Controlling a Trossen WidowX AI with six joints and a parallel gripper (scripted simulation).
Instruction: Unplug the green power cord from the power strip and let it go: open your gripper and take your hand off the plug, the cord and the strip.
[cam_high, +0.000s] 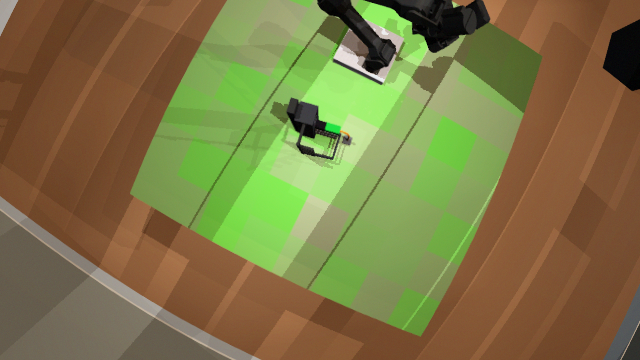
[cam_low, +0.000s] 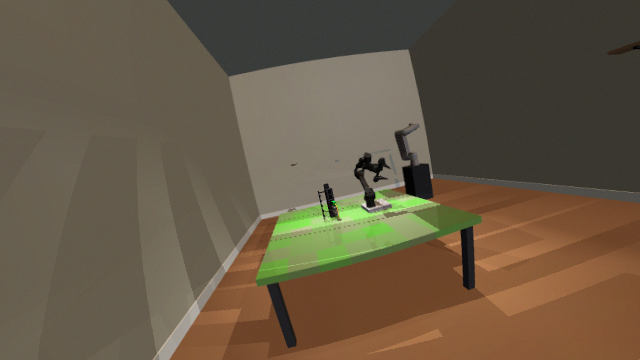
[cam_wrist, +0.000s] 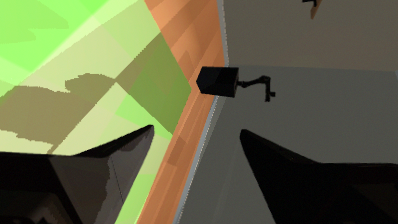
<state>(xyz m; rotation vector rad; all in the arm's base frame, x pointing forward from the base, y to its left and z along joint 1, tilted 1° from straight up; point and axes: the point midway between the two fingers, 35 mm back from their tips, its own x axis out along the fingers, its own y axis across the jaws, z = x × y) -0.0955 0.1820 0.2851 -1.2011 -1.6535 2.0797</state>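
Right now the green plug is 43 cm ahead of my gripper tip, 24 cm to the right of it and 16 cm below it. Round my gripper tip: grey square (41 cm ahead, 17 cm to the right, 30 cm below).
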